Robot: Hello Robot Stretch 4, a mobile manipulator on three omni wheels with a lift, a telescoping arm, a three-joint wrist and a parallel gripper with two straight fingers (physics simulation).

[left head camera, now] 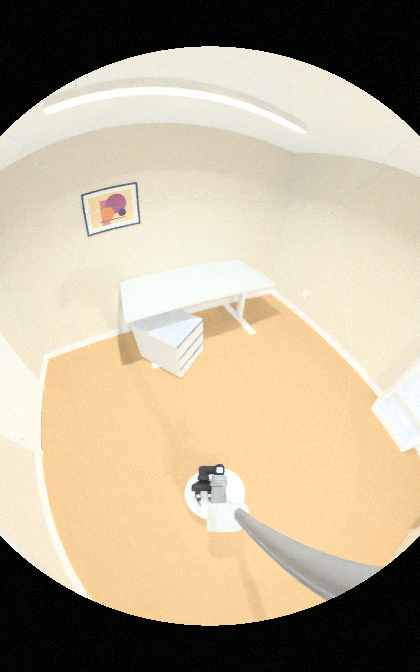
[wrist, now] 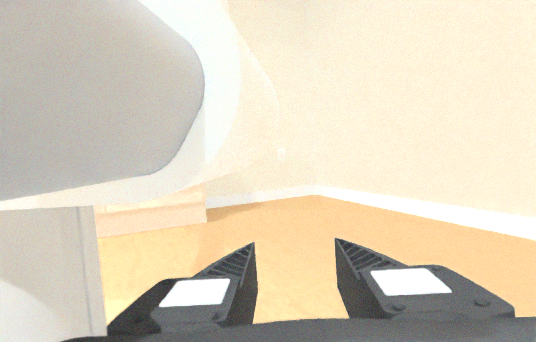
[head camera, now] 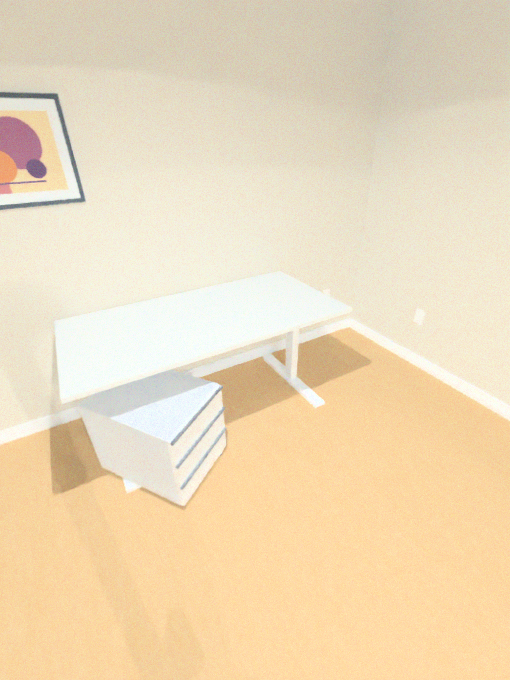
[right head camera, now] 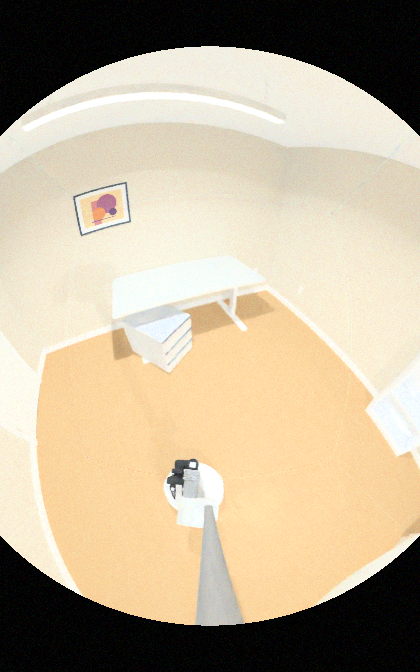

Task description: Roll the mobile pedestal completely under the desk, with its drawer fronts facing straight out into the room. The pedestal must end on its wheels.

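Note:
The white pedestal stands upright at the left end of the desk. Its back part is under the desk top and its front corner juts out past the front edge. It is turned at an angle, with its three drawer fronts facing right and forward, not square to the desk. Its wheels cannot be made out. My gripper is open with nothing between the fingers. It is folded in over my base, far from the pedestal; its fingers are small in both side head views.
The desk's right leg has a foot reaching forward; a left foot shows beside the pedestal. A white piece of furniture stands at the right. Walls with white baseboard run behind the desk and to its right. A framed picture hangs at the left.

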